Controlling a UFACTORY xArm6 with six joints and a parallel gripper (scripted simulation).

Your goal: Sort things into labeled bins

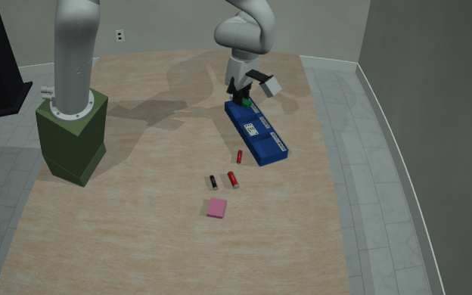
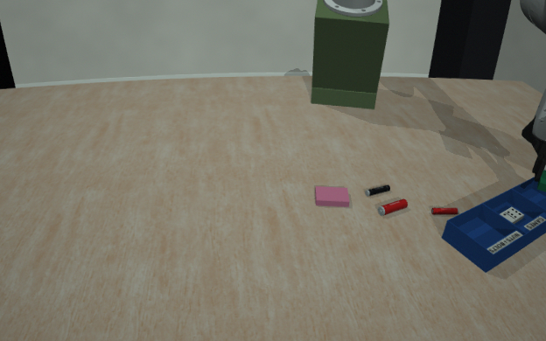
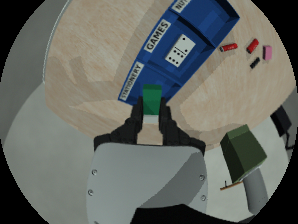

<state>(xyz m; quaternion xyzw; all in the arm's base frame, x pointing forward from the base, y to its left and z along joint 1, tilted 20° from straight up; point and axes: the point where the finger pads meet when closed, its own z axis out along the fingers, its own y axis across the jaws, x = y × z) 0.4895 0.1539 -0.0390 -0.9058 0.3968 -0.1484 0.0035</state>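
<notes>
Right now my hand is 1 cm to the right of the green-and-white eraser and 2 cm above it. From my hand the other things lie so: blue bin 3 cm ahead, 8 cm to the right, 6 cm below; white domino 2 cm ahead, 8 cm to the right, 6 cm below; thin red battery 3 cm behind, 17 cm to the right, 7 cm below.
</notes>
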